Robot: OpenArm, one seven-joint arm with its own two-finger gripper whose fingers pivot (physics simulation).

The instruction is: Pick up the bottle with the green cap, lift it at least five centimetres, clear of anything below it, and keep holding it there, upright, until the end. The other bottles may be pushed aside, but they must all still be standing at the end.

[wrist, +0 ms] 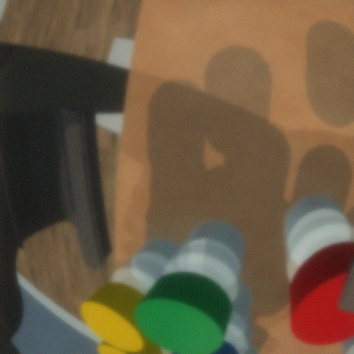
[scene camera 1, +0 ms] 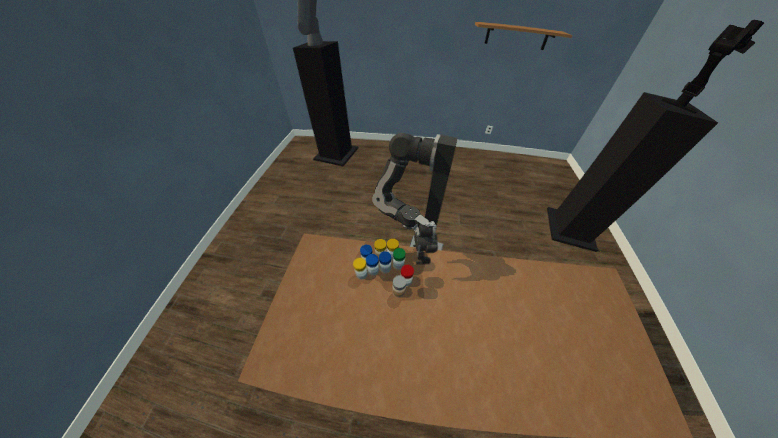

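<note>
The green-capped bottle (scene camera 1: 399, 257) (wrist: 182, 320) stands upright on the brown mat (scene camera 1: 489, 348), at the right side of a tight group. My gripper (scene camera 1: 423, 259) (wrist: 221, 198) is open and empty. In the scene view it is a little to the right of the green-capped bottle, apart from it. In the wrist view one finger shows at the left, and a small part of the other shows at the right edge, over the red cap. The green cap lies between them near the bottom edge. The lower part of the green-capped bottle is partly hidden by its cap in the wrist view.
A red-capped bottle (scene camera 1: 407, 273) (wrist: 317, 312) and a grey-capped bottle (scene camera 1: 399, 284) stand in front. Blue-capped bottles (scene camera 1: 384, 260) stand left of the green one. Two yellow-capped bottles (scene camera 1: 392, 245) (wrist: 114, 317) stand behind, another (scene camera 1: 359, 266) at the far left. All are upright.
</note>
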